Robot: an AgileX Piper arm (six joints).
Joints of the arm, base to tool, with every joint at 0 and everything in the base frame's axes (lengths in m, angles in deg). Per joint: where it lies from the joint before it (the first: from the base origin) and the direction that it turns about. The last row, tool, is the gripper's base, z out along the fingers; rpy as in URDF.
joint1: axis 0 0 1 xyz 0 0 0.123
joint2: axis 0 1 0 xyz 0 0 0
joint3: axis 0 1 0 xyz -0.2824 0 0.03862
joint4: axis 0.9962 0 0.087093 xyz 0.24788 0 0.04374
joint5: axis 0 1 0 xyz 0 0 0
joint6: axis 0.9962 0 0.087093 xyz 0.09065 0 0.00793
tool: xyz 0 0 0 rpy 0 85.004 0
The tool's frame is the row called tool.
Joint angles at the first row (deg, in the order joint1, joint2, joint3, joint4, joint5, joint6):
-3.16, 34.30, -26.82, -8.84, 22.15, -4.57
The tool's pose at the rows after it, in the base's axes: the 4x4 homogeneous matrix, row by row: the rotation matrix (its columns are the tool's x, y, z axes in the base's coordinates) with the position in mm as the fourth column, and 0 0 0 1 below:
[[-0.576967, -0.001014, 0.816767, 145.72], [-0.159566, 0.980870, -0.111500, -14.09], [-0.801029, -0.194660, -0.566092, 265.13], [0, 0, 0, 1]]
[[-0.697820, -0.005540, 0.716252, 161.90], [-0.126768, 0.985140, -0.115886, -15.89], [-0.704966, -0.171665, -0.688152, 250.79], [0, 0, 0, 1]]
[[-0.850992, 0.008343, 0.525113, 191.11], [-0.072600, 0.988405, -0.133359, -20.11], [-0.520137, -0.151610, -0.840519, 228.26], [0, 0, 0, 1]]
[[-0.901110, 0.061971, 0.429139, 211.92], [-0.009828, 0.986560, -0.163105, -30.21], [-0.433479, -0.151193, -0.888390, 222.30], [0, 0, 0, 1]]
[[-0.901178, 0.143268, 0.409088, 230.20], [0.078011, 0.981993, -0.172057, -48.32], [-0.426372, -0.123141, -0.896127, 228.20], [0, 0, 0, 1]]
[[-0.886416, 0.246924, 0.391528, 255.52], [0.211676, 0.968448, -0.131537, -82.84], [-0.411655, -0.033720, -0.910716, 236.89], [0, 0, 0, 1]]
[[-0.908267, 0.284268, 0.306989, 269.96], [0.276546, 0.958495, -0.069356, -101.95], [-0.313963, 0.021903, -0.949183, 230.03], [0, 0, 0, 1]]
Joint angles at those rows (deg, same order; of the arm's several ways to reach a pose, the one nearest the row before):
-3.16, 43.42, -26.91, -9.63, 23.35, -2.19
-3.16, 50.62, -28.60, -9.68, 26.95, -0.89
-3.19, 63.32, -32.86, -11.09, 32.72, 2.45
-5.08, 70.49, -37.34, -12.22, 36.02, 4.76
-9.61, 74.75, -42.35, -9.64, 37.25, 3.46
-17.86, 81.27, -50.74, -0.45, 40.08, -3.69
-21.56, 87.32, -56.24, 3.86, 45.84, -7.09

